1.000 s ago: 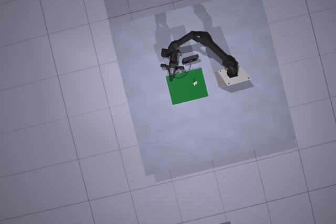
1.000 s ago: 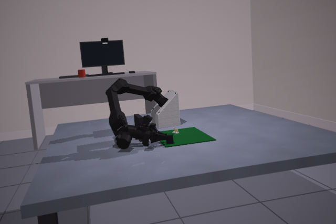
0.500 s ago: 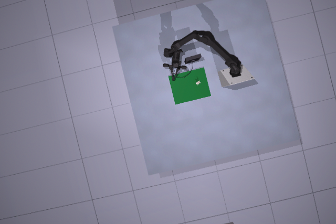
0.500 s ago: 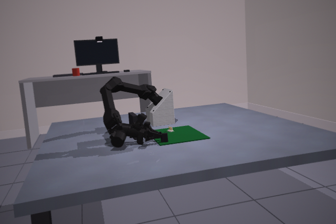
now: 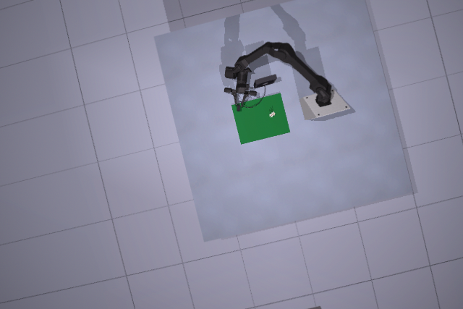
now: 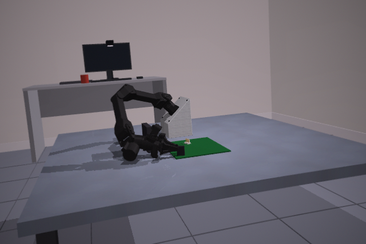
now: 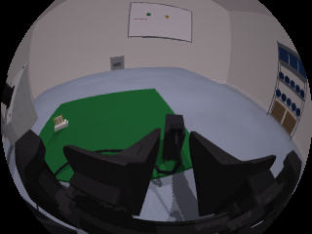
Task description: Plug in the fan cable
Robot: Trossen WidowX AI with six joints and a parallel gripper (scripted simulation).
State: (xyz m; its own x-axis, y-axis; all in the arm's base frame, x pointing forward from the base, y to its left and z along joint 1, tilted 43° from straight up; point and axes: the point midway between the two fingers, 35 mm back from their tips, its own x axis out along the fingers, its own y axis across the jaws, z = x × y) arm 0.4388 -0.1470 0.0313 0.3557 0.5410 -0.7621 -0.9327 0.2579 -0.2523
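The black fan plug is 10 mm to the left of my gripper tip and 10 mm below it. From my gripper tip the other things lie so: four-pin header 190 mm behind, 90 mm to the left, 40 mm below; black fan 180 mm behind, 90 mm to the right, 20 mm above; green board 110 mm behind, 100 mm to the left, 50 mm below.
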